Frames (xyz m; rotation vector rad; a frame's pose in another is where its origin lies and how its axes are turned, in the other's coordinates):
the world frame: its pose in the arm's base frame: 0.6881 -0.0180 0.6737 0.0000 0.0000 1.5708
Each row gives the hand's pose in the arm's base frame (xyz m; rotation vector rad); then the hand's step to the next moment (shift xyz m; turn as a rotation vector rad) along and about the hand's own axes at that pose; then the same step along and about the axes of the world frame.
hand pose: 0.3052 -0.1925 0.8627 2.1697 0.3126 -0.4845
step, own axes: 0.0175 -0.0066 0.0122 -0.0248 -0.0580 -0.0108
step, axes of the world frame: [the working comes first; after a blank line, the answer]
step, axes of the arm's base frame: 0.0103 -0.0050 -0.0192 -0.0421 0.0418 -0.0239

-0.0050 -0.0103 -0.0192 0.0418 0.0421 -0.0239
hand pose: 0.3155 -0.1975 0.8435 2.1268 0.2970 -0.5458
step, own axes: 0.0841 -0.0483 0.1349 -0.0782 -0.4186 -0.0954
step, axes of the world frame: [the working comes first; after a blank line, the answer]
step, axes of the arm's base frame: 0.0174 -0.0822 -0.1433 -0.2111 0.3171 -0.2129

-0.0822 -0.0174 -0.1433 0.3171 0.2111 -0.2129
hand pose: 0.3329 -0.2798 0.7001 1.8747 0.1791 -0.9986
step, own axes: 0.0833 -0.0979 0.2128 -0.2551 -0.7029 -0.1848
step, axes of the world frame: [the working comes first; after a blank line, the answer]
step, axes of the arm's base frame: -0.1147 -0.1439 -0.1672 -0.4215 0.5874 -0.2658

-0.1439 0.1147 -0.1672 0.5874 0.4215 -0.2658
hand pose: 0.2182 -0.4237 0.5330 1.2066 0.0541 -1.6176
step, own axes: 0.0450 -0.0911 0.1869 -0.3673 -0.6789 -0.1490
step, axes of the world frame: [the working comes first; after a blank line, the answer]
step, axes of the arm's base frame: -0.1881 -0.0985 0.0128 -0.4362 0.6351 -0.1564

-0.0985 0.1881 0.0128 0.6351 0.4362 -0.1564
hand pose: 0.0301 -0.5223 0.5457 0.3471 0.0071 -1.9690
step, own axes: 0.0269 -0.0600 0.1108 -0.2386 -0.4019 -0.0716
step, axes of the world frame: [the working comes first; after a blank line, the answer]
step, axes of the arm's base frame: -0.0903 -0.0172 0.0903 -0.2543 0.3922 -0.0715

-0.0172 0.0903 0.0903 0.3922 0.2543 -0.0715
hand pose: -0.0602 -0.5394 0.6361 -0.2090 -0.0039 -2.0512
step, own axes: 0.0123 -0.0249 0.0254 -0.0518 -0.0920 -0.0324
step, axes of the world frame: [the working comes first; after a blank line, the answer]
step, axes of the arm's base frame: -0.0237 0.0033 0.0290 -0.0618 0.0858 -0.0317

0.0033 0.0237 0.0290 0.0858 0.0618 -0.0317
